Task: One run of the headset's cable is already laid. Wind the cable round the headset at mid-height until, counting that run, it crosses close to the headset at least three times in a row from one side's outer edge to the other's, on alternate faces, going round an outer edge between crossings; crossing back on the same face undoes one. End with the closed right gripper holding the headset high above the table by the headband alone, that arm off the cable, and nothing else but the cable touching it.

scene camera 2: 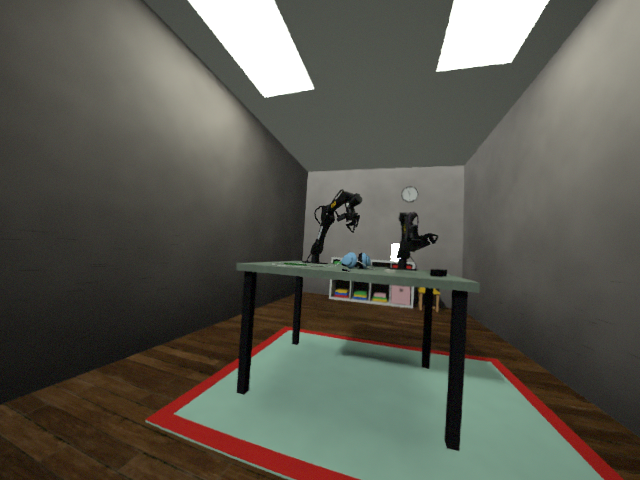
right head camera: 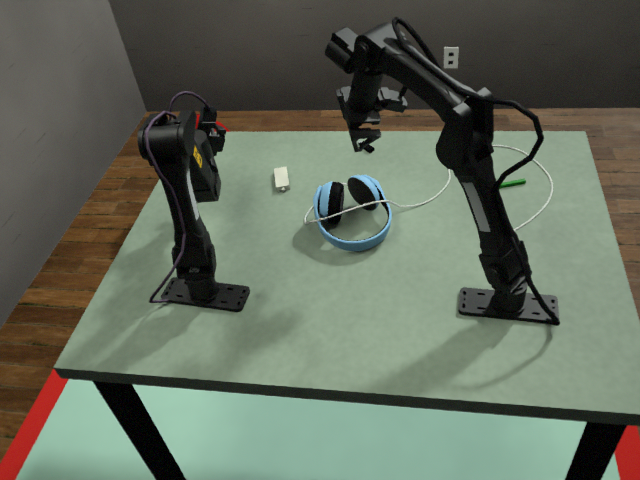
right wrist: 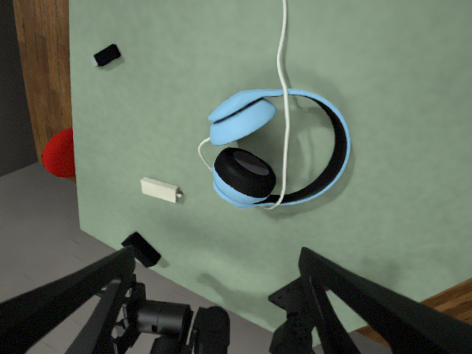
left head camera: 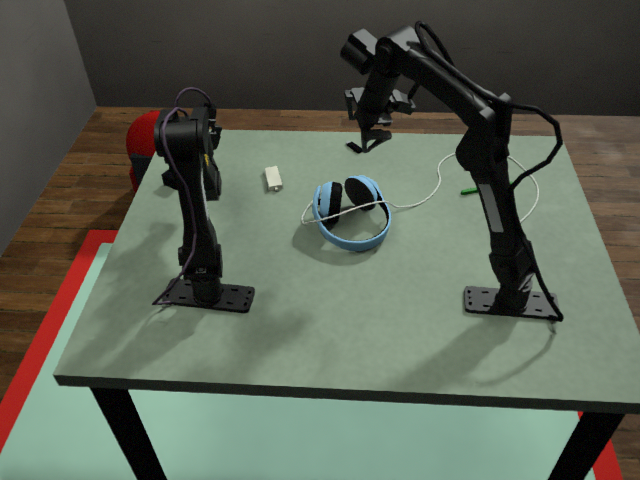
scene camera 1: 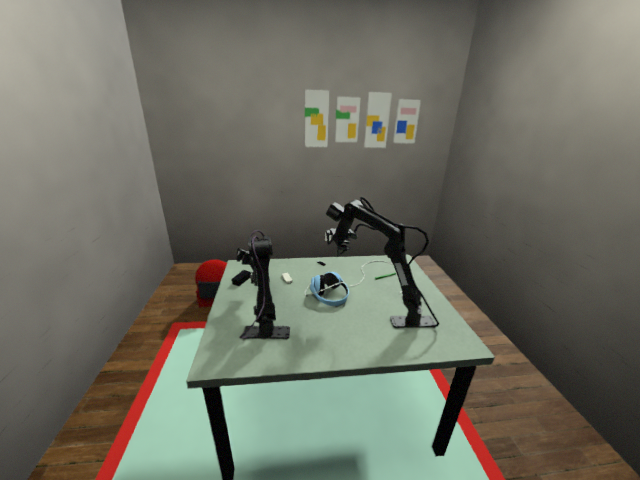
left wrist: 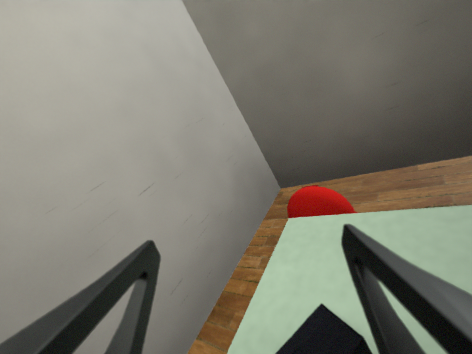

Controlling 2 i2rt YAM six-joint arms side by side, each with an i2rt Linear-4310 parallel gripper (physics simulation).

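Pixels of known places: left gripper, fingertip midpoint: [scene camera 2: 430, 238] [scene camera 1: 246, 249] [left wrist: 245, 240]; right gripper, fingertip midpoint: [scene camera 2: 354, 230] [right head camera: 352, 135] [right wrist: 219, 256] [left head camera: 358, 135] [scene camera 1: 332, 250]; left arm's base, origin of the base link: [scene camera 2: 402, 269] [right head camera: 205, 295] [right wrist: 299, 289] [left head camera: 209, 296] [scene camera 1: 266, 333]; right arm's base, origin of the base link: [scene camera 2: 315, 263] [right head camera: 507, 306] [left head camera: 510, 304] [scene camera 1: 412, 322].
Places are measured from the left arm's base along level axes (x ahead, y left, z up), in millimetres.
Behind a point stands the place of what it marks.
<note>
The blue headset [left head camera: 356, 244] @(x 183, y -312, z 31 mm) [right head camera: 356, 243] @(x 185, y -318, z 34 mm) [right wrist: 240, 122] @(x 349, y -316, z 96 mm) lies flat on the table, ear cups toward the far edge. The white cable [left head camera: 413, 205] @(x 376, y -438, z 6 mm) [right head camera: 413, 205] @(x 370, y -426, z 8 mm) [right wrist: 287, 130] @(x 295, y -332, z 69 mm) comes round the headset's left outer edge in the head views, crosses over its upper face beside the cups and runs off right. A short cable piece shows by the cups' far ends in the right wrist view; its course underneath is hidden. My right gripper [left head camera: 375, 142] [right wrist: 219, 256] @(x 309, y -296, z 252 mm) is open and empty, high above the headset. My left gripper [left wrist: 245, 240] @(x 409, y 158, z 199 mm) is open and empty, over the table's left side.
A white box [left head camera: 273, 178] @(x 426, y -54, z 15 mm) [right wrist: 160, 190] @(x 433, y -59, z 16 mm) lies left of the headset, a black stick [left head camera: 354, 147] @(x 611, y -255, z 9 mm) [right wrist: 107, 55] @(x 612, y -258, z 9 mm) beyond it. A black block [scene camera 1: 240, 277] @(x 393, y 201, z 35 mm) [right wrist: 141, 249] @(x 415, y 176, z 30 mm) lies near the left edge, a green pen [right head camera: 512, 183] @(x 488, y -665, z 8 mm) [scene camera 1: 385, 276] @(x 470, y -627, z 5 mm) at the right behind my right arm.
</note>
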